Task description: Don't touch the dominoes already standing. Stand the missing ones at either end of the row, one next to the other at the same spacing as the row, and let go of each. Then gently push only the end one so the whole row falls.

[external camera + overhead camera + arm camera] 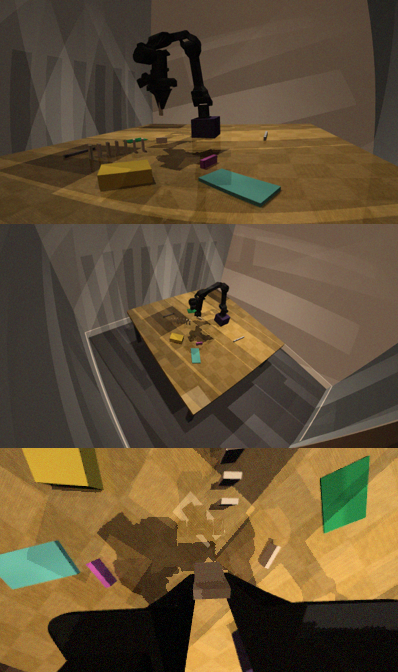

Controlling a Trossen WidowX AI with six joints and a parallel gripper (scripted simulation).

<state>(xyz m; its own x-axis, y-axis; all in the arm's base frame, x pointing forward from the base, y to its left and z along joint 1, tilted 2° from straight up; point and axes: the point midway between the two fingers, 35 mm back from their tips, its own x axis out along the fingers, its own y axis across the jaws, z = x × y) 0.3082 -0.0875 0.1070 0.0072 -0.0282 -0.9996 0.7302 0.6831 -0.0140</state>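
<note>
Right now my gripper tip is 120 mm short of the purple block, 190 mm to the right of it and 140 mm above it. From my gripper tip the other things lie so: flat teal slab (240 mm ahead, 280 mm to the left, 150 mm below); green flat piece (150 mm behind, 230 mm to the right, 160 mm below); yellow block (260 mm ahead, 20 mm to the left, 140 mm below).
</note>
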